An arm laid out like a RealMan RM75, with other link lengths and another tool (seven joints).
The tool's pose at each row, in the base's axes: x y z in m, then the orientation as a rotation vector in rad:
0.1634 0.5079 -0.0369 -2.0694 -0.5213 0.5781
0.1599 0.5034 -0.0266 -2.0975 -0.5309 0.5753
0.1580 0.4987 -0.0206 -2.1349 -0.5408 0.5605
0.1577 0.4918 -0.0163 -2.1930 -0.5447 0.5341
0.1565 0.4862 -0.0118 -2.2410 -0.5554 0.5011
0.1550 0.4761 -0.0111 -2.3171 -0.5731 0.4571
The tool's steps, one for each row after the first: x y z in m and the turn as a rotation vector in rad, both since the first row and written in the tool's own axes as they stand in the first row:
-0.0074 -0.0070 -0.0059 -0.0291 -0.0005 0.0020
-0.0128 -0.0099 -0.0108 -0.0670 0.0077 0.0020
-0.0178 -0.0101 -0.0172 -0.1225 0.0267 0.0082
-0.0228 -0.0113 -0.0224 -0.1714 0.0468 0.0046
-0.0298 -0.0069 -0.0285 -0.2493 0.0713 0.0023

